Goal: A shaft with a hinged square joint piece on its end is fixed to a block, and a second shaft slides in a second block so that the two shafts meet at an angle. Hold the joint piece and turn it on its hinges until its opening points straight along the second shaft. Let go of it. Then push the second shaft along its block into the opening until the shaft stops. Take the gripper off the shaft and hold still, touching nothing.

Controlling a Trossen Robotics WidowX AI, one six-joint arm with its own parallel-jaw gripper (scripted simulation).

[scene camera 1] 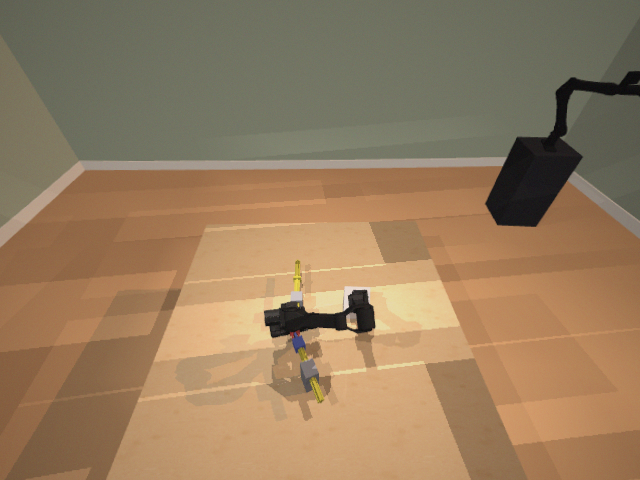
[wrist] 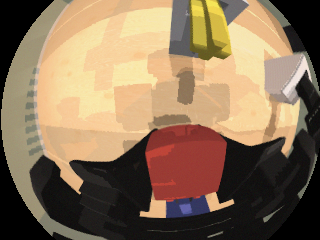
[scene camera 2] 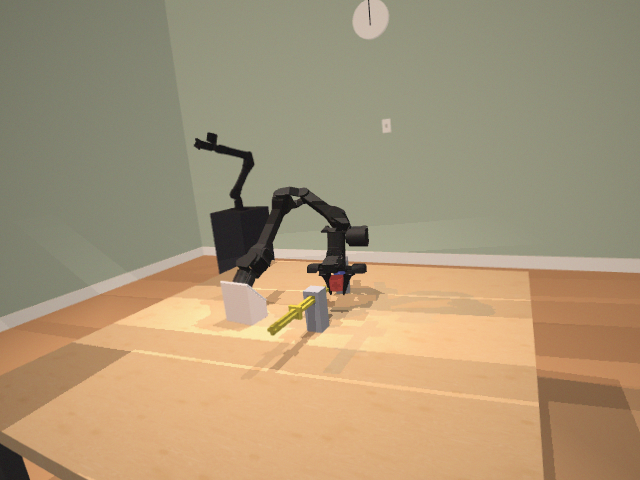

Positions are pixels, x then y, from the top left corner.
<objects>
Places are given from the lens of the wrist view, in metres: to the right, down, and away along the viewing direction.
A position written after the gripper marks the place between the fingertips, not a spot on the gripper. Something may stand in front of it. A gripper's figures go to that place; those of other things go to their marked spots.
gripper (wrist: 176, 130): 0.02, 0.01, 0.10
red square joint piece (wrist: 185, 160): 0.01, 0.02, 0.04
</objects>
